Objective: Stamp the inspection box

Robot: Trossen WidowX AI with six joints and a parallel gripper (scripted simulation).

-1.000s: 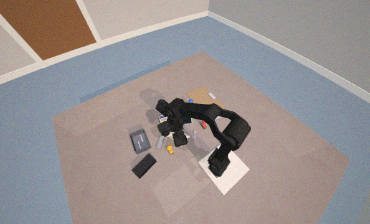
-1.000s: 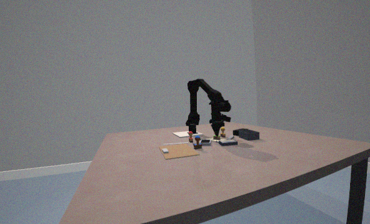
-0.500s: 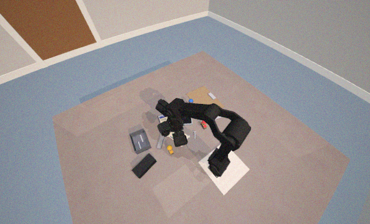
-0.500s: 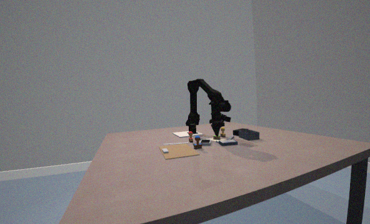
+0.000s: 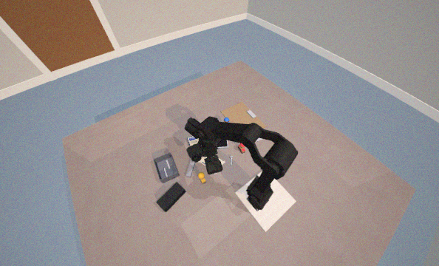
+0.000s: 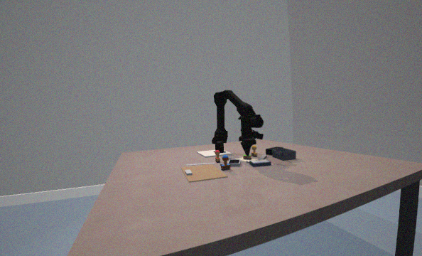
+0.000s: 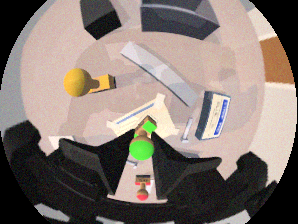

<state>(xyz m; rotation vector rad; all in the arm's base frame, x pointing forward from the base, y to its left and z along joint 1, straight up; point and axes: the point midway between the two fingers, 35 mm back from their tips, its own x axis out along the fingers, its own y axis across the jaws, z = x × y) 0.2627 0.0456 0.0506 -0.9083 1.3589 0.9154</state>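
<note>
Now: the cream card 30 mm below my gripper tip and 10 mm to the right of it. Round my gripper tip: yellow-knobbed stamp (80 mm to the left, 50 mm behind); grey bar (70 mm to the left, 40 mm ahead, 20 mm below); green-knobbed stamp (right at my gripper tip).
</note>
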